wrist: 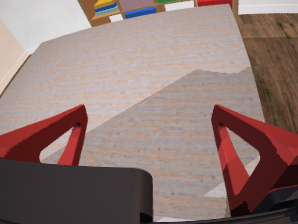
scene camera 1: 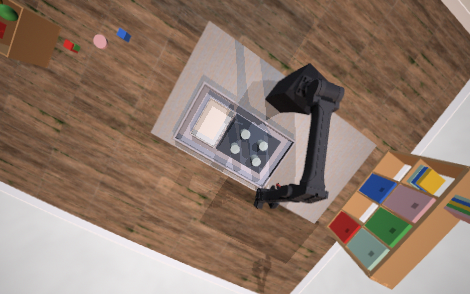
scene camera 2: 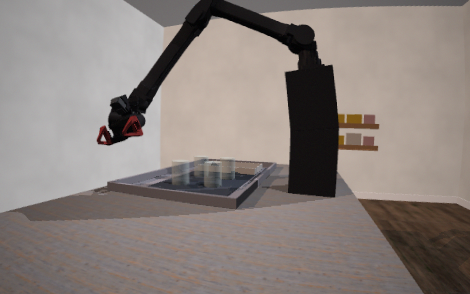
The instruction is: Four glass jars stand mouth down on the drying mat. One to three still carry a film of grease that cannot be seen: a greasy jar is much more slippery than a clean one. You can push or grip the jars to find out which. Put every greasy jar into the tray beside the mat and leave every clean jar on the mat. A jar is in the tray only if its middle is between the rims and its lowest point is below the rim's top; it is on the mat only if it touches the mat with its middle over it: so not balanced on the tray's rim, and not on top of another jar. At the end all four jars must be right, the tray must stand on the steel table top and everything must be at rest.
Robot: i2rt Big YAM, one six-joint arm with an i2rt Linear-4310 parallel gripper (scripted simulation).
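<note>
My gripper is visible [scene camera 2: 110, 138], and the wrist view [wrist: 149, 111] shows the gripper too. A dark drying mat [scene camera 1: 248, 147] appears also in scene camera 2 [scene camera 2: 196, 184]. A pale tray [scene camera 1: 214, 119] is visible as well; in the wrist view the tray is out of frame.
</note>
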